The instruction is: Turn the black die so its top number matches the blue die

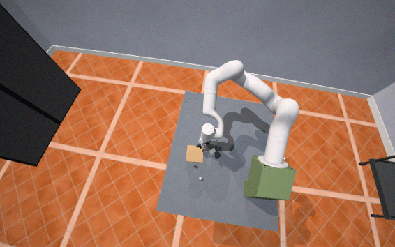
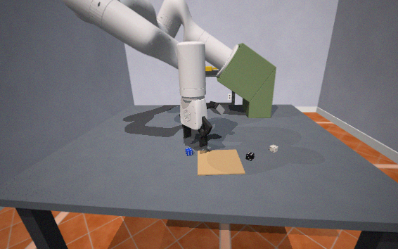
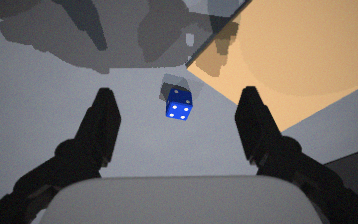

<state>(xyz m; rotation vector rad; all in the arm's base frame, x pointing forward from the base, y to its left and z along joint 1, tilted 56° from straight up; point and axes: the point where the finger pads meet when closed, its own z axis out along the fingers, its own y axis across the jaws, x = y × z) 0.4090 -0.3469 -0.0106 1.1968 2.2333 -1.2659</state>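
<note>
Right now the blue die is 2 cm ahead of my hand, 2 cm to the right of it and 4 cm below it. From my hand the other things lie so: tan mat: 8 cm ahead, 8 cm to the left, 5 cm below; then white die: 2 cm ahead, 28 cm to the left, 4 cm below; then black die: 7 cm ahead, 18 cm to the left, 4 cm below.
</note>
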